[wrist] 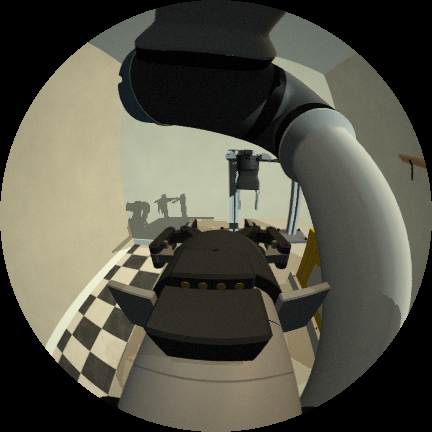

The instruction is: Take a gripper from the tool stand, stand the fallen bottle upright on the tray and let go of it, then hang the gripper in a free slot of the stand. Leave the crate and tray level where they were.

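Frame: origin at the arm's base, x ahead, y left, z up, level; millimetres.
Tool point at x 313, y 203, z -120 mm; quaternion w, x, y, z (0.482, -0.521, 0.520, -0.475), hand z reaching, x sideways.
Note:
A point is followed by its place in that frame.
My adaptive gripper [220, 226] is mounted on the wrist, seen from behind. Its two black fingers stand wide apart, and it looks open. The fallen bottle does not show in the wrist view; the gripper's body hides the area straight ahead. The tool stand [233, 197] {z -175, x 869, y 157 mm} is beyond the gripper, with upright metal posts and a top beam partly covered by the arm. The parallel gripper [248, 175] hangs in its left slot, fingers down. The yellow crate [311, 255] {z -227, x 514, y -5 mm} is at the right, mostly hidden by the arm. A grey raised edge [294, 279] {z -322, x 534, y 4 mm}, possibly the tray's, runs beside it.
The arm's pale tube curves down the right side of the view and covers much there. A checkered floor [102, 320] lies to the left, below a beige wall. A wooden bar [411, 160] with a dark hook is on the right wall.

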